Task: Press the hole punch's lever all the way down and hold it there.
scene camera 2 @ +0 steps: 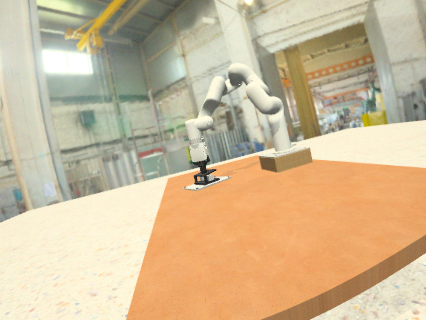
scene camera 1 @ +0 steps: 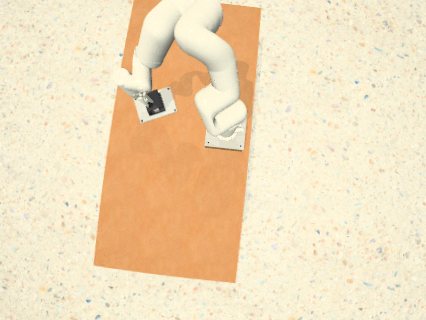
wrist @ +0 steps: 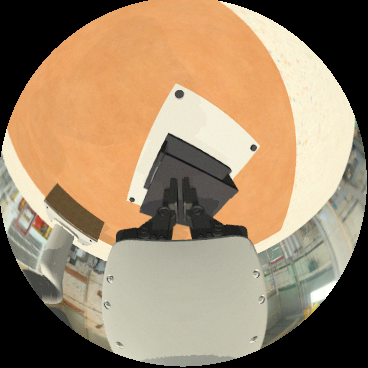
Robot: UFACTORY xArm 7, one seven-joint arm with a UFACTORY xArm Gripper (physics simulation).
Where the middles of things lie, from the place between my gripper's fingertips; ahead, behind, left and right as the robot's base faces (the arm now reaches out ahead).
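Hole punch lever (wrist: 212, 193): 10 mm below my hand, 10 mm behind, 30 mm to the right. My gripper: 60 mm above the white base plate (wrist: 185, 114), 30 mm to the left of it, 10 mm past it.
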